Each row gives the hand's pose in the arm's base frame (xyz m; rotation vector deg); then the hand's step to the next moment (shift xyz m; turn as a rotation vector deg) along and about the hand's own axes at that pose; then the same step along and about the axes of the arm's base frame.
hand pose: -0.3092 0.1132 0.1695 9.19 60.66 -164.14
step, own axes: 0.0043 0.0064 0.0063 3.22 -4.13 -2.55
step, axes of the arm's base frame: -0.0040 -0.0091 0.0001 -3.49 4.66 0.32
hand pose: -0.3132 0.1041 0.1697 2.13 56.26 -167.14
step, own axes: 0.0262 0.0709 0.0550 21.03 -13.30 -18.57
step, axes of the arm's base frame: -0.0215 -0.0910 -0.0001 -21.83 20.70 -7.67
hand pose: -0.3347 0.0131 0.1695 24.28 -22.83 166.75
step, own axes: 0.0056 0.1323 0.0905 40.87 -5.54 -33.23
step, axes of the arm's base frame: -0.0097 -0.1507 0.0540 -45.92 20.13 -17.08
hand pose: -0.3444 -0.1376 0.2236 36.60 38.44 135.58
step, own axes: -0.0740 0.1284 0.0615 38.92 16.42 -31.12
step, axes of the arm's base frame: 0.0360 -0.1186 0.1019 -52.21 4.19 -3.05
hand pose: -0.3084 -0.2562 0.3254 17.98 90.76 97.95
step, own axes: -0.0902 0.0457 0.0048 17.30 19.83 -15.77
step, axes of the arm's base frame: 0.0472 -0.0537 0.0717 -29.01 1.29 9.91
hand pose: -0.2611 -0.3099 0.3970 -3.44 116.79 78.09
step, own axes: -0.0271 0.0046 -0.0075 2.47 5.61 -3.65
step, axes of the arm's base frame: 0.0153 -0.0128 0.0203 -5.93 0.27 3.96
